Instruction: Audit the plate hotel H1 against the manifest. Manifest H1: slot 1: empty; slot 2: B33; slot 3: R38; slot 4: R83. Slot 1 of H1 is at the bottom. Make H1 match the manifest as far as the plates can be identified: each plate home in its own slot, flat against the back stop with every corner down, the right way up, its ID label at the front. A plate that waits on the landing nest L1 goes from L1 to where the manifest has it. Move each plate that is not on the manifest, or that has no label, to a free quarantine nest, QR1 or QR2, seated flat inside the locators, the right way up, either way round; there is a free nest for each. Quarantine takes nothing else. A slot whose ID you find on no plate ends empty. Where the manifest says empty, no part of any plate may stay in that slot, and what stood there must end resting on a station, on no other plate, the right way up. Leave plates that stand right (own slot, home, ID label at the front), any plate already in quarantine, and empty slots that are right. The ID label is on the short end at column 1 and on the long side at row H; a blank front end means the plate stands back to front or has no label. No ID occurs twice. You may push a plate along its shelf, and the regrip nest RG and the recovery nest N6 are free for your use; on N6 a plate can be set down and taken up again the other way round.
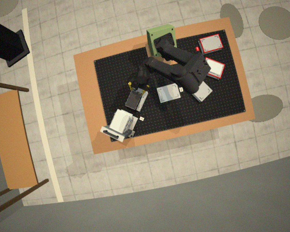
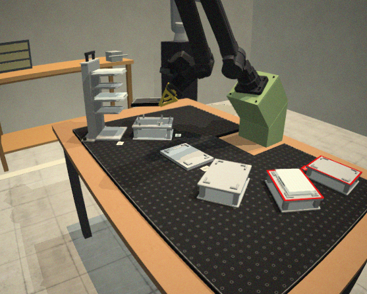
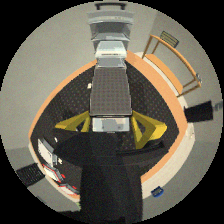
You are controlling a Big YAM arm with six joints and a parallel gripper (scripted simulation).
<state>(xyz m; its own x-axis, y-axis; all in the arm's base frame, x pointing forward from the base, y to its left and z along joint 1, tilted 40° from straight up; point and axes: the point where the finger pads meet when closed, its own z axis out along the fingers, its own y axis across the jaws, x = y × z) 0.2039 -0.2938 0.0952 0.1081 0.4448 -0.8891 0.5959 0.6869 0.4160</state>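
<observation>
My hand is 5 cm to the left of the dark plate and 4 cm short of it. Also, from my hand: flat nest: 21 cm to the left, 14 cm below, 9 cm ahead; plate hotel H1: 23 cm to the right, 19 cm ahead, 1 cm above; N6 tag: 32 cm to the left, 15 cm below, 11 cm ahead.
</observation>
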